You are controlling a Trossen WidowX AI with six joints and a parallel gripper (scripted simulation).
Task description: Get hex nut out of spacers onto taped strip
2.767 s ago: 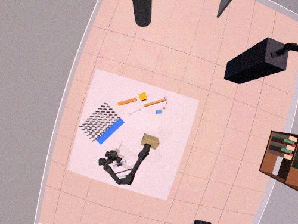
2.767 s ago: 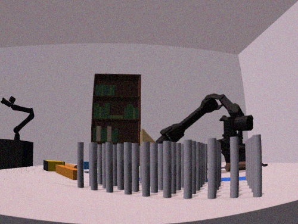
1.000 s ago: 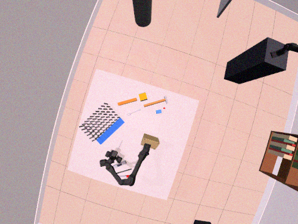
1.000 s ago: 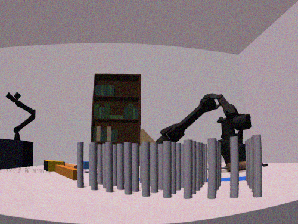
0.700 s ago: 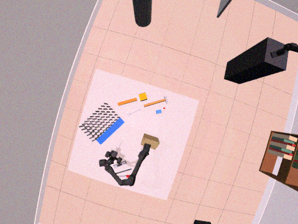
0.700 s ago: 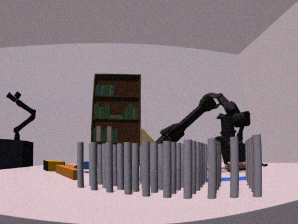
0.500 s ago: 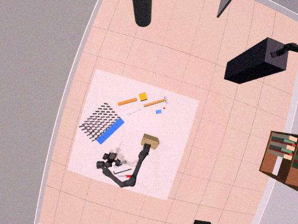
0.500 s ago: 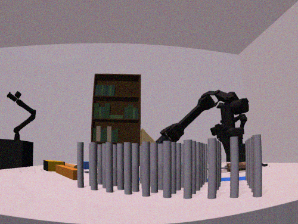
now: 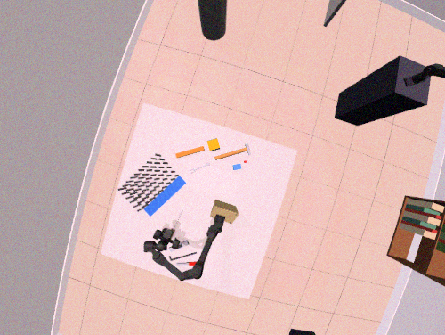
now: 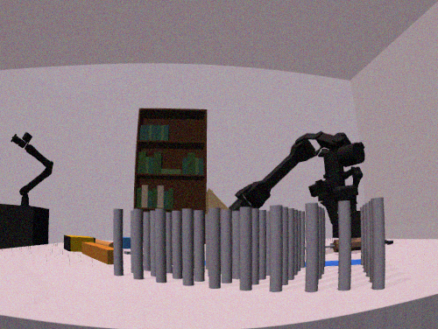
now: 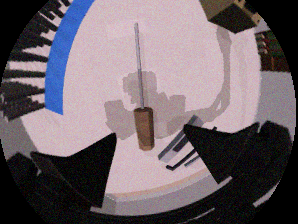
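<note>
My gripper tip is now 110 mm to the right of the grey block, 70 mm past it and 70 mm above it. The rest, counted from my gripper tip: red-handled tool (240 mm to the left, 180 mm behind, 70 mm below); then blue taped strip (250 mm to the right, 130 mm ahead, 80 mm below); then orange bar (640 mm to the right, 60 mm below, 20 mm ahead).
</note>
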